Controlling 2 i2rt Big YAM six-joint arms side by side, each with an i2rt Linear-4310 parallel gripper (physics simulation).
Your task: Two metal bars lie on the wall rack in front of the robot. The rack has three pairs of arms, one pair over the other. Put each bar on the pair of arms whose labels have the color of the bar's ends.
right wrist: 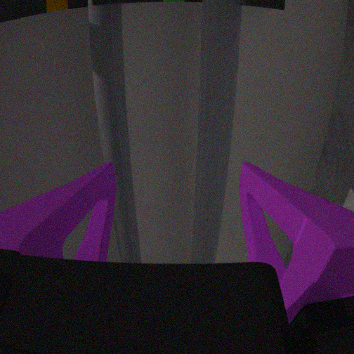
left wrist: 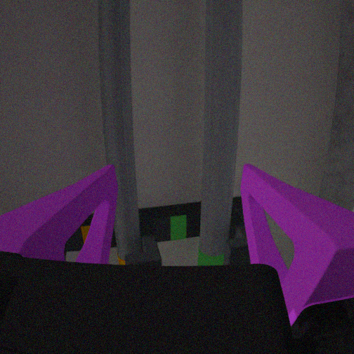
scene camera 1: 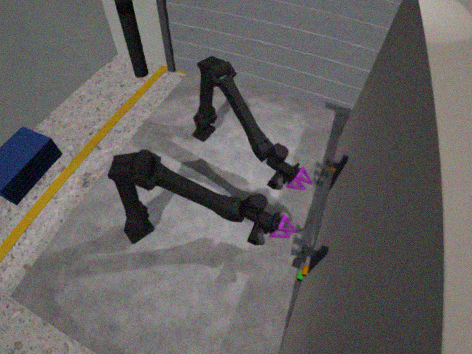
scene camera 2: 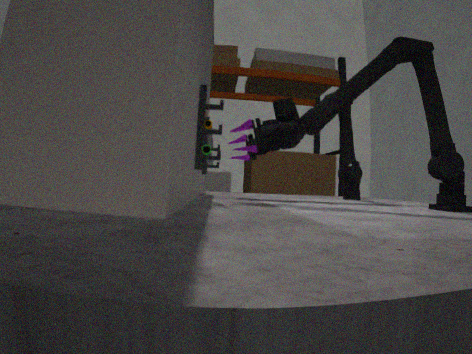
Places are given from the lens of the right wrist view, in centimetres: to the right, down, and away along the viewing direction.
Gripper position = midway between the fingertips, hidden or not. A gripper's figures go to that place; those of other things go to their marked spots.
right gripper (right wrist: 177, 173): 0, 0, 13
wall panel (right wrist: 288, 65): 10, -10, 23
